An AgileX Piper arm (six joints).
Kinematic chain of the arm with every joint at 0, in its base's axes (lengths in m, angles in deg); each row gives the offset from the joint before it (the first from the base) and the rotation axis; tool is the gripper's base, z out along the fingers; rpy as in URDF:
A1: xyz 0 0 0.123 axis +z
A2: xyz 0 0 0 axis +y
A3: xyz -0.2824 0 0.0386 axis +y
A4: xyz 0.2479 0 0.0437 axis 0.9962 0 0.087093
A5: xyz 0 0 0 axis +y
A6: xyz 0.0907 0 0.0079 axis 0.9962 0 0.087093
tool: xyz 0 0 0 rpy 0 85 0
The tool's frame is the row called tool.
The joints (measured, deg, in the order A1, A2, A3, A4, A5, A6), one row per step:
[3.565 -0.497 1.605 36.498 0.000 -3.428]
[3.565 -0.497 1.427 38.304 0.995 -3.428]
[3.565 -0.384 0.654 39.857 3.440 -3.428]
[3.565 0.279 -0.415 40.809 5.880 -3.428]
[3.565 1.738 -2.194 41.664 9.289 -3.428]
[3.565 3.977 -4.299 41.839 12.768 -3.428]
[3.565 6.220 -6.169 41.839 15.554 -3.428]
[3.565 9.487 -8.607 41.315 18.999 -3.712]
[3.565 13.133 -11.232 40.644 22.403 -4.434]
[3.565 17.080 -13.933 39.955 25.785 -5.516]
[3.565 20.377 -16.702 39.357 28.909 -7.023]
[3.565 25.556 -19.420 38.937 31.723 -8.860]
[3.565 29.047 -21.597 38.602 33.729 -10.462]
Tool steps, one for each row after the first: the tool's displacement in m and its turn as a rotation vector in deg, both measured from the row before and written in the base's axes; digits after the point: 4 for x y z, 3 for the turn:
[-0.0001 0.0010 -0.0002 1.718 0.721 0.728]
[-0.0005 0.0025 0.0015 1.350 1.325 1.656]
[-0.0001 0.0026 0.0028 0.721 1.502 1.655]
[0.0003 0.0037 0.0051 0.503 2.279 2.316]
[0.0012 0.0037 0.0061 -0.213 2.721 2.323]
[0.0017 0.0030 0.0054 -0.318 2.434 1.851]
[0.0033 0.0035 0.0066 -1.185 3.283 2.279]
[0.0044 0.0033 0.0070 -1.706 3.324 2.336]
[0.0056 0.0032 0.0067 -2.001 3.422 2.450]
[0.0050 0.0028 0.0079 -2.157 2.362 2.472]
[0.0102 0.0028 0.0048 -2.259 3.924 2.493]
[0.0075 0.0019 0.0045 -1.764 2.230 1.983]

